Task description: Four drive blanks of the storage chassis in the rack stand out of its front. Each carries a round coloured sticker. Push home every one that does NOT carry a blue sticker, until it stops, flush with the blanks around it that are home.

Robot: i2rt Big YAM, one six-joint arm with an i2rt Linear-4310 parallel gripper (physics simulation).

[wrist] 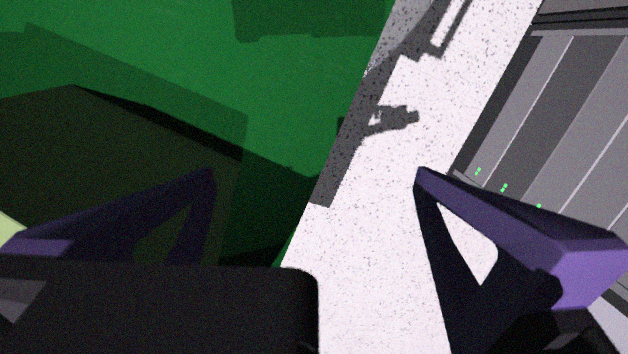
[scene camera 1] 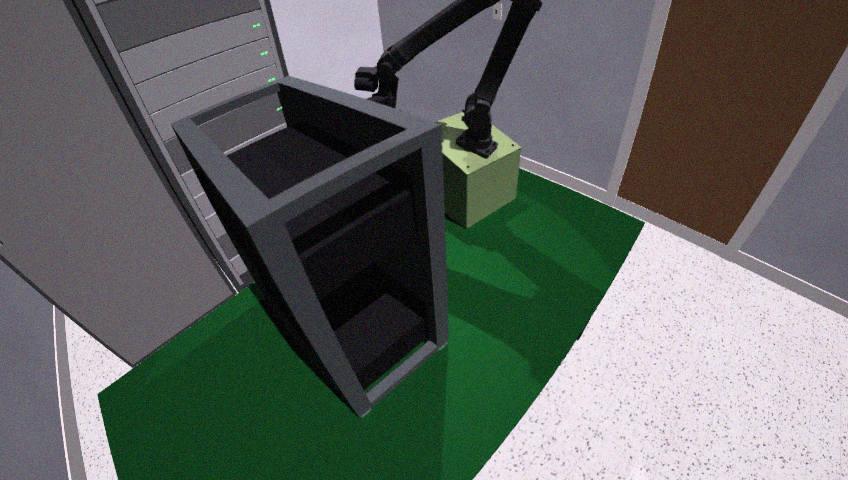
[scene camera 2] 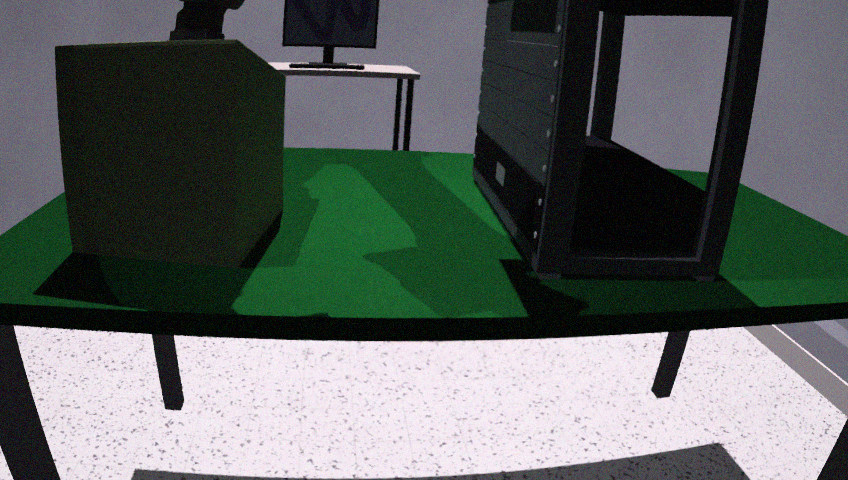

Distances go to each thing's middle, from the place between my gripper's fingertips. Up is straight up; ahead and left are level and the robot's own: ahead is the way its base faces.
Right now the rack (scene camera 1: 339, 217) is 43 cm ahead of my hand and 19 cm to the left of it.
